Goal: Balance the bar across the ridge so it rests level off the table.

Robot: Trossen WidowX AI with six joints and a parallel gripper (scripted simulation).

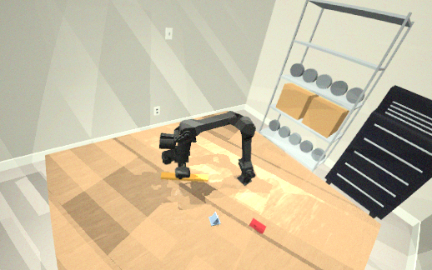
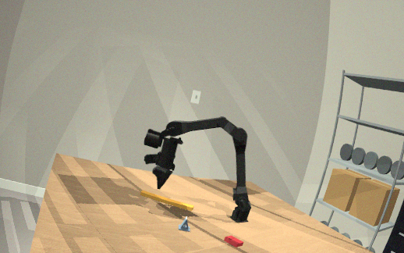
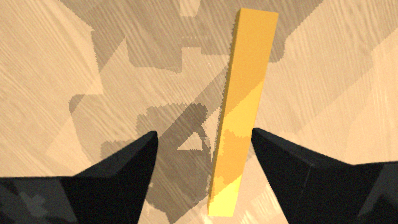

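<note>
My gripper tip is 7 cm above the yellow bar, 5 cm past it and 2 cm to the left of it. Round my gripper tip: red block 38 cm to the left, 17 cm behind, 7 cm below.
</note>
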